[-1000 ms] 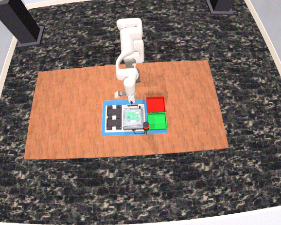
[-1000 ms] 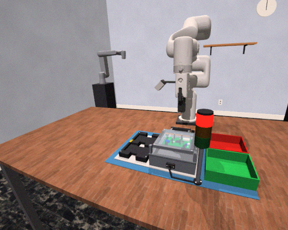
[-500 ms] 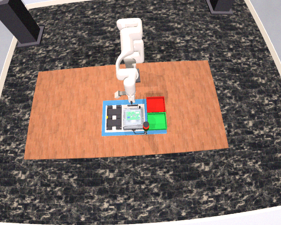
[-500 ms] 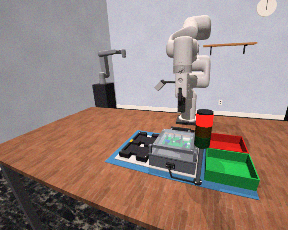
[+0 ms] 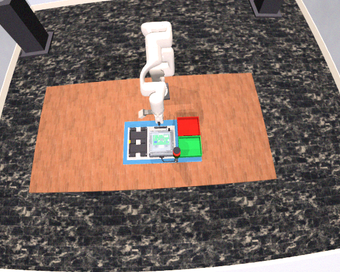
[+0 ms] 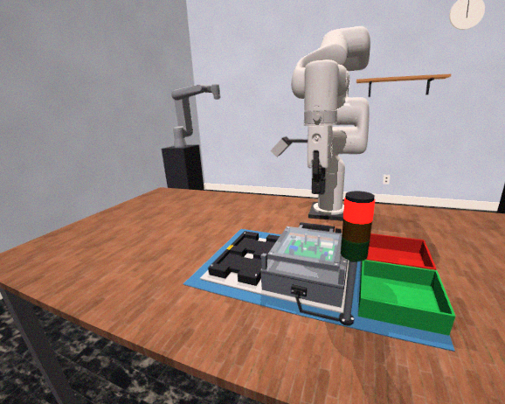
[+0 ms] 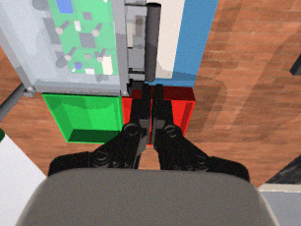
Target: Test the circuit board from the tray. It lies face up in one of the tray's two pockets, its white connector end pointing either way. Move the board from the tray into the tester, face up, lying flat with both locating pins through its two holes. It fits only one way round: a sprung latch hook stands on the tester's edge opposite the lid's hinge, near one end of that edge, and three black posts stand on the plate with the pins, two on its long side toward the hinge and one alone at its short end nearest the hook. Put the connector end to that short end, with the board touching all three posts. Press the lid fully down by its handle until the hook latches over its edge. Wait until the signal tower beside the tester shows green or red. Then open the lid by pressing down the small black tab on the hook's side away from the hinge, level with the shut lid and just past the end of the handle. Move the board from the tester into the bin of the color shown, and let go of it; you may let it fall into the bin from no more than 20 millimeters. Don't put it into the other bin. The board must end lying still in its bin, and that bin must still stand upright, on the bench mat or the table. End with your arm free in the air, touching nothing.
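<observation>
The small black tab is 12 cm below my hand, 6 cm to the left of it and 2 cm ahead of it. Also, from my hand: clear lid: 12 cm below, 9 cm ahead; then green circuit board: 13 cm below, 8 cm ahead; then tester plate: 14 cm below, 9 cm ahead.
</observation>
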